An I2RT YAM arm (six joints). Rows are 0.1 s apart.
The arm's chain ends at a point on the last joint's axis. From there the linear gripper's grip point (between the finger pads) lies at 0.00 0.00 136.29 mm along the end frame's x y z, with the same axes.
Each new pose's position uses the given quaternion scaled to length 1; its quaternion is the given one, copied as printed.
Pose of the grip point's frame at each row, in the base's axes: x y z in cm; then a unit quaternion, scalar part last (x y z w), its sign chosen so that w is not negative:
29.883 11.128 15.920 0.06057 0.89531 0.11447 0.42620
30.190 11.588 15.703 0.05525 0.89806 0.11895 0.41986
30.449 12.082 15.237 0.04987 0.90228 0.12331 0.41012
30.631 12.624 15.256 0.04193 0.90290 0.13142 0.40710
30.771 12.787 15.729 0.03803 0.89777 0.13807 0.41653
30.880 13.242 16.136 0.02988 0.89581 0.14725 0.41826
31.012 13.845 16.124 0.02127 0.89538 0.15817 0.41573
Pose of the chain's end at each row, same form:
19.293 9.038 24.241 0.06057 0.89531 0.11447 0.42620
19.733 9.308 24.141 0.05525 0.89806 0.11895 0.41986
20.195 9.607 23.867 0.04987 0.90228 0.12331 0.41012
20.461 9.855 23.897 0.04193 0.90290 0.13142 0.40710
20.435 9.840 24.109 0.03803 0.89777 0.13807 0.41653
20.547 9.987 24.405 0.02988 0.89581 0.14725 0.41826
20.774 10.226 24.360 0.02127 0.89538 0.15817 0.41573

